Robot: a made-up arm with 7 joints. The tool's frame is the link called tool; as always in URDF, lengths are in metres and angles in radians. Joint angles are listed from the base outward.
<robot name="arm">
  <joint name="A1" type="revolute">
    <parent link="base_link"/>
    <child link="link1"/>
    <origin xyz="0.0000 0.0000 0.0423" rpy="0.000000 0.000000 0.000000"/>
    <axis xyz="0 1 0"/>
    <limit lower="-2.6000" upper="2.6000"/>
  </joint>
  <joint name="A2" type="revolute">
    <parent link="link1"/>
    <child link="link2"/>
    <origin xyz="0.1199 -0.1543 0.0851" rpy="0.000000 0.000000 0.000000"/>
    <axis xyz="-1 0 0"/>
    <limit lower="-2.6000" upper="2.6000"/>
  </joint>
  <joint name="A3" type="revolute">
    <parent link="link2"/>
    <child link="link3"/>
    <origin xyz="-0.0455 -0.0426 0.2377" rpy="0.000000 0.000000 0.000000"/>
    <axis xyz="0 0 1"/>
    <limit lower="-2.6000" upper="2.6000"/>
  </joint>
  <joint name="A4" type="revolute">
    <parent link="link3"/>
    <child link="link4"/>
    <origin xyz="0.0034 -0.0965 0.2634" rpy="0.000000 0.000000 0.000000"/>
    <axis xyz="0 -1 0"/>
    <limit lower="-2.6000" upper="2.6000"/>
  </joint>
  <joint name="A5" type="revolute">
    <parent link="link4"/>
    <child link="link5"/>
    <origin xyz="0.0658 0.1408 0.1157" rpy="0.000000 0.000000 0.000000"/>
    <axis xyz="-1 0 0"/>
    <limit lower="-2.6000" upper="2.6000"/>
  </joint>
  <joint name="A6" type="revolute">
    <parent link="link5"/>
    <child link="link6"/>
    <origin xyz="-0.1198 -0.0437 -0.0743" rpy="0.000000 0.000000 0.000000"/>
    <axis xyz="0 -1 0"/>
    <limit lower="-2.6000" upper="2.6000"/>
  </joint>
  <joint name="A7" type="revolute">
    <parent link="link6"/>
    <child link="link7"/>
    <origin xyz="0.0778 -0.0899 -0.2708" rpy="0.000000 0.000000 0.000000"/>
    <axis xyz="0 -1 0"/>
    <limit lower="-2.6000" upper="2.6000"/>
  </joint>
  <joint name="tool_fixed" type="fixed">
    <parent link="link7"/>
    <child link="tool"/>
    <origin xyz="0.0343 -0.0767 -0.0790" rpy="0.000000 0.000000 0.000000"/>
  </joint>
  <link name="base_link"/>
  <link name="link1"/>
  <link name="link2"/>
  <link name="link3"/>
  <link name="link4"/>
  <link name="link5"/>
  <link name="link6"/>
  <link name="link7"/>
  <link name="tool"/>
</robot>
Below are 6 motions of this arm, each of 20 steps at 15 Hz.
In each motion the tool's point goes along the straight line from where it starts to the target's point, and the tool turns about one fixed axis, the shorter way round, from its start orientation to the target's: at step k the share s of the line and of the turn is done. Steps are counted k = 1, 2, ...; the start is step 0. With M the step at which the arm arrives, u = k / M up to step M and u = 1 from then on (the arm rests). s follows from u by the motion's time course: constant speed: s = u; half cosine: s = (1 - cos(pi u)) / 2; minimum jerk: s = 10 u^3 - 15 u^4 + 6 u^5.
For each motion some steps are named. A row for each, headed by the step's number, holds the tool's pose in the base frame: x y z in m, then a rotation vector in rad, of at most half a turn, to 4 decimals.
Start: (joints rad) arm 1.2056 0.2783 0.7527 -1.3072 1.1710 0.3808 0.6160
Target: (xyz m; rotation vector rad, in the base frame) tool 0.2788 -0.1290 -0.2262 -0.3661 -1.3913 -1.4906
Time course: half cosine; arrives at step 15
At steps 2, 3, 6, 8, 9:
2: 0.5808 -0.1671 -0.2331 0.4144 1.1542 2.1532
3: 0.5643 -0.1650 -0.2327 0.4324 1.2301 2.2177
6: 0.4854 -0.1550 -0.2309 0.5185 1.6117 2.5085
8: 0.4201 -0.1468 -0.2294 -0.4997 -1.6556 -2.3043
9: 0.3879 -0.1427 -0.2287 -0.4700 -1.6051 -2.1138

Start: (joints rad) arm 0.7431 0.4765 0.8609 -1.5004 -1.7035 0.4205 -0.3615
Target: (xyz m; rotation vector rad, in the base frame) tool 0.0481 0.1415 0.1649 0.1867 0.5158 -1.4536
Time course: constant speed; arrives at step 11
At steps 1, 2, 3, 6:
1: -0.0077 0.1881 0.4096 -0.0270 1.7429 -1.1159
2: -0.0021 0.1834 0.3851 -0.0031 1.6244 -1.1676
3: 0.0035 0.1788 0.3606 0.0203 1.5048 -1.2150
6: 0.0202 0.1648 0.2872 0.0870 1.1395 -1.3333

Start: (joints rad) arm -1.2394 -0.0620 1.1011 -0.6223 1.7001 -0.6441 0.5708
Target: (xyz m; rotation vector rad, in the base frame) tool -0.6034 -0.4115 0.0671 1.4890 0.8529 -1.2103
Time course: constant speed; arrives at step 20
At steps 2, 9, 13, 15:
2: -0.7494 -0.3100 0.6969 -2.5122 -1.2356 0.1203
9: -0.6926 -0.3494 0.4520 2.5233 1.3050 -0.7255
13: -0.6602 -0.3720 0.3120 2.1544 1.1495 -0.9520
15: -0.6440 -0.3833 0.2421 1.9661 1.0673 -1.0424

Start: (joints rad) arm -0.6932 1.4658 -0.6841 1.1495 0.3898 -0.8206 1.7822
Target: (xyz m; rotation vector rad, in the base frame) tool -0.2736 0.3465 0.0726 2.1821 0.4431 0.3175
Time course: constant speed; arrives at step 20
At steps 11, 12, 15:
11: -0.2886 0.2641 0.1867 2.2002 1.0447 0.0428
12: -0.2870 0.2733 0.1740 2.2045 0.9777 0.0749
15: -0.2820 0.3007 0.1360 2.2077 0.7766 0.1689

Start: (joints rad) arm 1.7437 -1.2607 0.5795 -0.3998 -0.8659 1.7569 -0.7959
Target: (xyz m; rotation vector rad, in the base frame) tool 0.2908 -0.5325 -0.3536 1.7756 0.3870 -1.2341
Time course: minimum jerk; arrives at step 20
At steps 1, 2, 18, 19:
1: 0.1327 -0.5086 -0.3388 1.1962 0.7894 -1.7731
2: 0.1339 -0.5088 -0.3390 1.2012 0.7866 -1.7697
18: 0.2894 -0.5323 -0.3535 1.7714 0.3906 -1.2393
19: 0.2906 -0.5325 -0.3536 1.7750 0.3875 -1.2348

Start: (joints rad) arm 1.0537 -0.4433 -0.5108 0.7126 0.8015 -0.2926 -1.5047
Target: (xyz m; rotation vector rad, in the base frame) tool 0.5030 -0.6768 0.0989 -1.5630 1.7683 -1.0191
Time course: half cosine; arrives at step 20
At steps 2, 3, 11, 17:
2: 0.1915 -0.6144 0.3719 -0.2784 2.2875 -1.2237
3: 0.2011 -0.6163 0.3635 -0.3212 2.2790 -1.2215
11: 0.3683 -0.6498 0.2169 -1.0388 2.0522 -1.1406
17: 0.4856 -0.6733 0.1141 -1.4986 1.8097 -1.0375

